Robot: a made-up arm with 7 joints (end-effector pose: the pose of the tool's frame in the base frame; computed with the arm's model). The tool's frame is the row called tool.
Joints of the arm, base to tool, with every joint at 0 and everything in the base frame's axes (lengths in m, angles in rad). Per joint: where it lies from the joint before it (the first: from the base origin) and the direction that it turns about. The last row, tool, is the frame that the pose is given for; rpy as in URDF.
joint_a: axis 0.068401 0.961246 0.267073 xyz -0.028 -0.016 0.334
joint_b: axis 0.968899 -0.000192 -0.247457 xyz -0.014 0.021 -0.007
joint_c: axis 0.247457 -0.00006 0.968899 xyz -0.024 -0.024 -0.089
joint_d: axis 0.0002 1 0.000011 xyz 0.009 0 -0.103
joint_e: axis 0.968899 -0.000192 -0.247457 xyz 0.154 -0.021 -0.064
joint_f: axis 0.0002 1 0.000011 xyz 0.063 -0.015 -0.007
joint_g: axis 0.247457 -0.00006 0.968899 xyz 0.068 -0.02 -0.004
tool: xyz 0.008 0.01 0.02 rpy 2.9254 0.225 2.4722
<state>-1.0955 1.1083 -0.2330 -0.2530 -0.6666 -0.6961 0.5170</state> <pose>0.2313 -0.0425 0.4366 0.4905 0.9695 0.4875</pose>
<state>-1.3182 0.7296 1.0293 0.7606 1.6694 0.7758 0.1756</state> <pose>0.3377 0.3161 0.3574 0.8892 -1.9870 -1.1916</pose>
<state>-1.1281 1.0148 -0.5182 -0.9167 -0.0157 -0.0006 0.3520</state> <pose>0.1121 -0.1739 0.3457 0.9342 0.6544 1.0268</pose>
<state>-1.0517 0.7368 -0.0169 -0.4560 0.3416 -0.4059 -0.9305</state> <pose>0.2147 -0.1227 0.4345 1.4431 0.3923 1.9322</pose>
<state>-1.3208 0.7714 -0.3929 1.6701 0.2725 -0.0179 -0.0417</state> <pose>0.4006 0.1894 0.1366 -0.7283 -2.2337 -1.2461</pose>
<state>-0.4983 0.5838 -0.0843 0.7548 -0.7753 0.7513 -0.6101</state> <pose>0.3058 0.1054 -0.0111 -1.0811 -2.4446 1.0525</pose>
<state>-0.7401 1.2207 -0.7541 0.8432 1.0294 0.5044 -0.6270</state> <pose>0.2964 0.3120 0.0816 -0.6739 -0.6755 -1.2305</pose>
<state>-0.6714 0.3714 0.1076 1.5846 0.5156 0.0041 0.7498</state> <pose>0.2015 0.0659 -0.1053 -0.3964 -2.0608 -1.2384</pose>
